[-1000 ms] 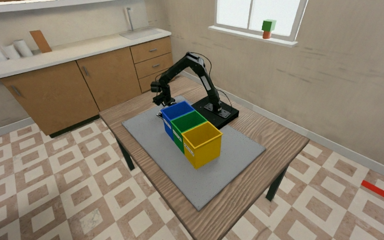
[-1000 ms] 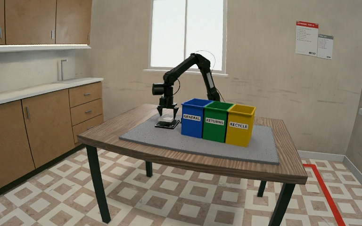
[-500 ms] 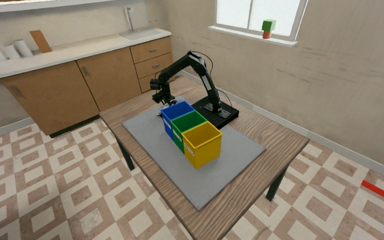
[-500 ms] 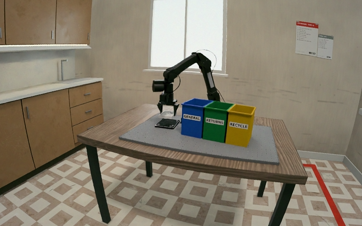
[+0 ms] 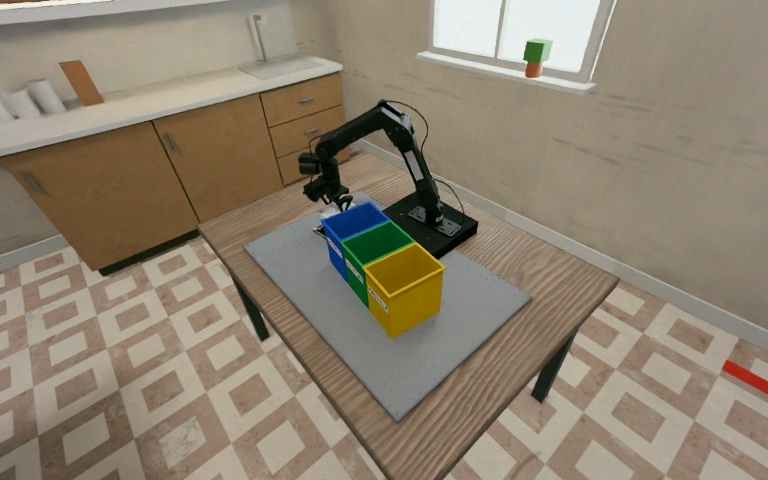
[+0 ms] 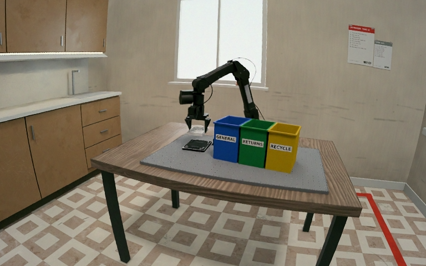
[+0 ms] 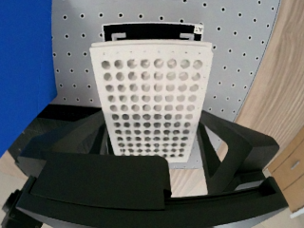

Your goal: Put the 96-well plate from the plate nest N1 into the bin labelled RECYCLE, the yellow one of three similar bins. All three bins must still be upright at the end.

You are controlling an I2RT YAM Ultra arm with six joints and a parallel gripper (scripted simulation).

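Now: hand 80 mm above the black plate nest. From my hand the other things lie so: green returns bin 330 mm to the left, 110 mm ahead; blue general bin 200 mm to the left, 80 mm ahead; white 96-well plate right at my hand.
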